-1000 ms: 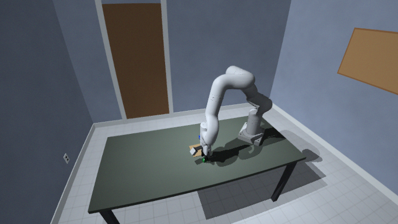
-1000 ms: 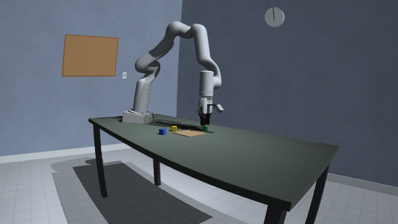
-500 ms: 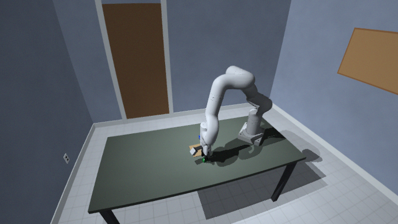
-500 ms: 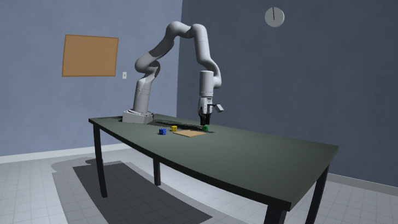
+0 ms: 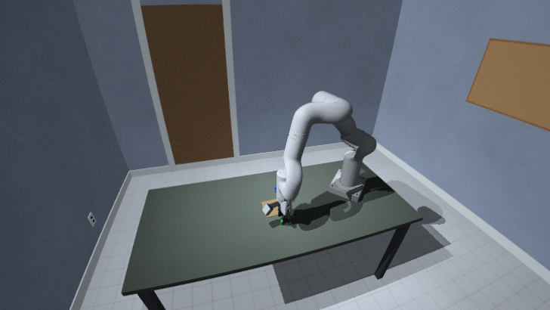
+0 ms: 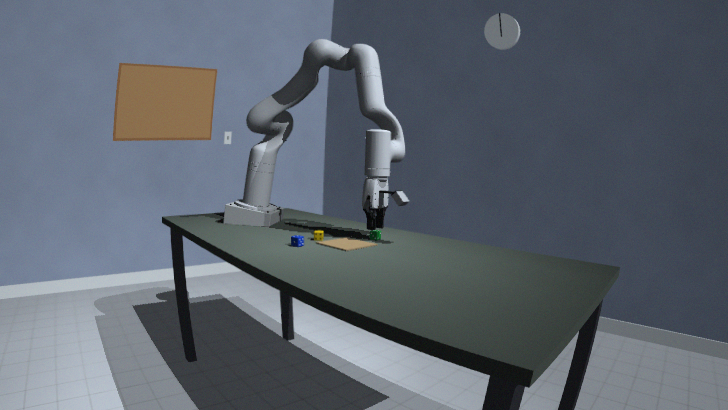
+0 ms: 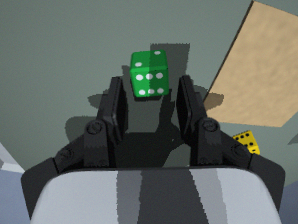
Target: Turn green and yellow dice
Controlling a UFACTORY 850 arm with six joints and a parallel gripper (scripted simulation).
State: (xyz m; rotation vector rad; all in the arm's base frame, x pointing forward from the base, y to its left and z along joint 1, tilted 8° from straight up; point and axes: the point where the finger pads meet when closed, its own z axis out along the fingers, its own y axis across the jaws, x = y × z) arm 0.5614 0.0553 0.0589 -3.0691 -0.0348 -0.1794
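Now: hand 40 mm above the green die. The rest, counted from my hand: tan mat 20 mm behind, 140 mm to the right, 50 mm below; then yellow die 130 mm behind, 150 mm to the right, 40 mm below; then blue die 110 mm behind, 270 mm to the right, 40 mm below.
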